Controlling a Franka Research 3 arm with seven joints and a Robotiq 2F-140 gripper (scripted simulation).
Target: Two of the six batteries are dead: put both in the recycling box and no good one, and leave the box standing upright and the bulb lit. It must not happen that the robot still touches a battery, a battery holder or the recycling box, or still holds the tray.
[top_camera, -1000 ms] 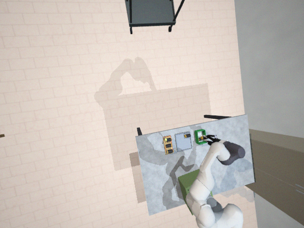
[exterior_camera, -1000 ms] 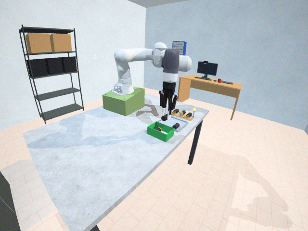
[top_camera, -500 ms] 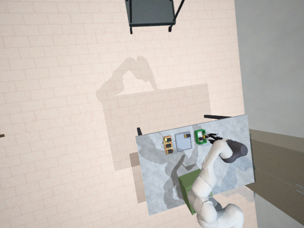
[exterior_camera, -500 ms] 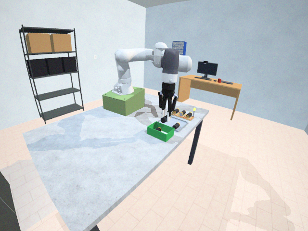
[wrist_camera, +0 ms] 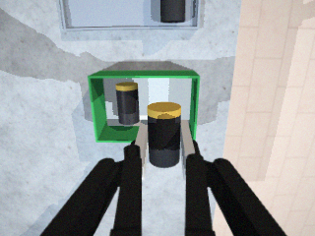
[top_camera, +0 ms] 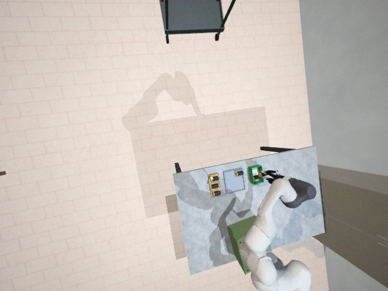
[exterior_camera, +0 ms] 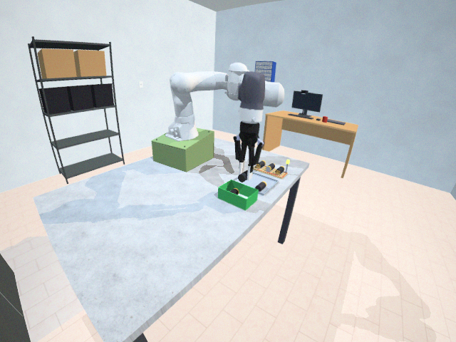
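The green recycling box is 3 cm behind my hand and 14 cm below it. The rest, counted from my hand: grey tray: 3 cm behind, 21 cm to the left, 15 cm below; post: 9 cm ahead, 42 cm to the left, 12 cm below.
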